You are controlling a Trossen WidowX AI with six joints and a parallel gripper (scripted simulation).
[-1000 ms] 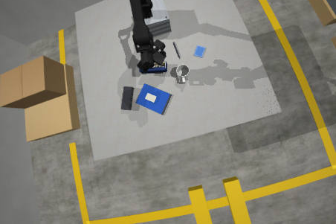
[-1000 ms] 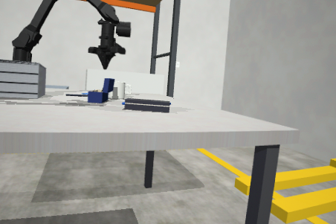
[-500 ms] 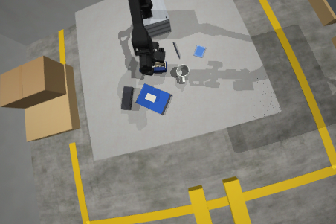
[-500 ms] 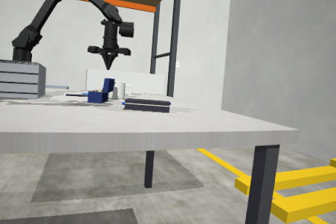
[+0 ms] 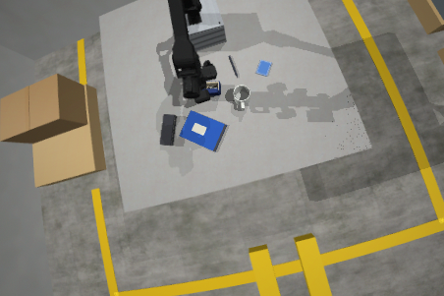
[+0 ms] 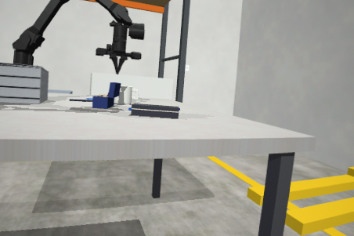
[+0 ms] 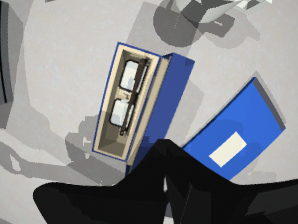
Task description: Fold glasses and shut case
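My gripper is now 20 mm to the left of the case lid and 100 mm above it. Round my hand: dark flat box: 110 mm ahead, 250 mm to the right, 150 mm below; small blue pad: 80 mm behind, 330 mm to the left, 170 mm below.
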